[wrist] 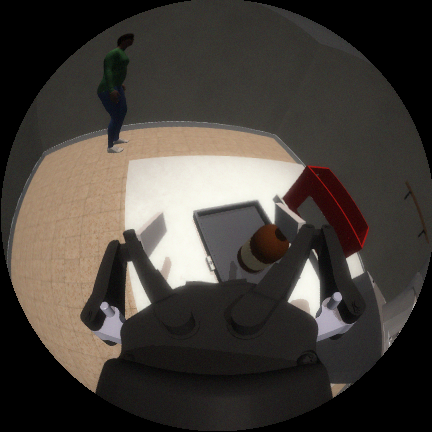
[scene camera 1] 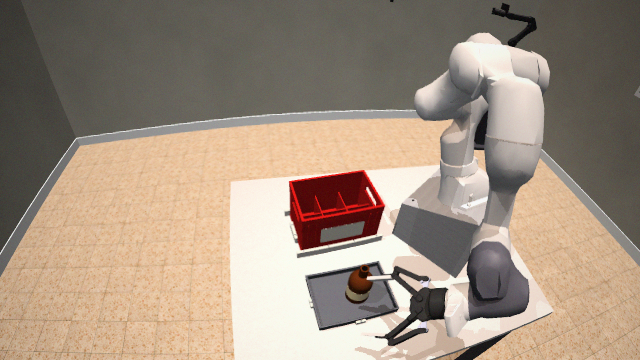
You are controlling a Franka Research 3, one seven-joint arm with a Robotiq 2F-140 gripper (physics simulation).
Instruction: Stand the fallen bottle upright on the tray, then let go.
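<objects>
Brown bottle, wrist view and scene camera 1: [wrist: 267, 244] and [scene camera 1: 367, 284], same spot. My gripper, wrist view and scene camera 1: [wrist: 340, 303] and [scene camera 1: 422, 280], same spot.
</objects>
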